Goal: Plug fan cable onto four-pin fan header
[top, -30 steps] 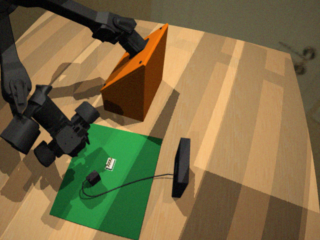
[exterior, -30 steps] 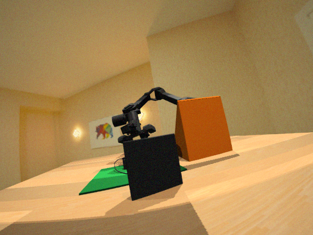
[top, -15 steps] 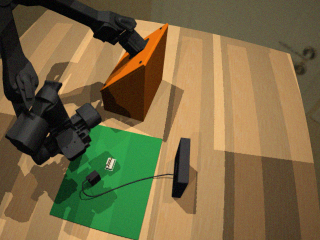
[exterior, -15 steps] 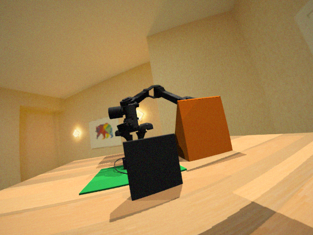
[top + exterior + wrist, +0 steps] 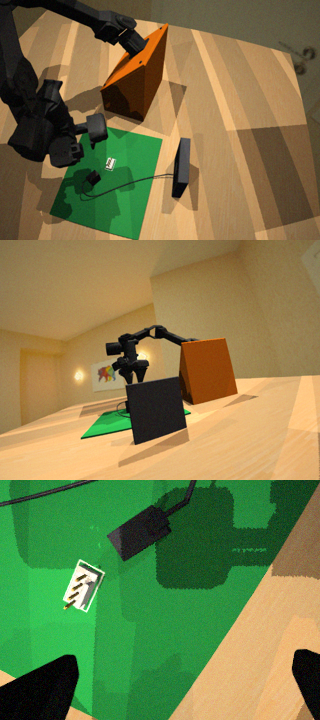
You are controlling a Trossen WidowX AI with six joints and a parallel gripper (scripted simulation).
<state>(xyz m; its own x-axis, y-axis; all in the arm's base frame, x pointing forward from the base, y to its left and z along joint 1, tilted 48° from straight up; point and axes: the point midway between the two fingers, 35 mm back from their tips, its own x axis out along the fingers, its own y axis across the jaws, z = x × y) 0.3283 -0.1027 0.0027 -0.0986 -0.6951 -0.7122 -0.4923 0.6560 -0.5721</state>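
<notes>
Now: gripper tip 3 cm short of the dark plug, 5 cm to the right of it and 7 cm above it. Round my gripper tip: green board: 8 cm to the left, 11 cm below; white four-pin header: 3 cm behind, 7 cm to the left, 10 cm below; dark fan: 4 cm behind, 26 cm to the left, 4 cm below.
</notes>
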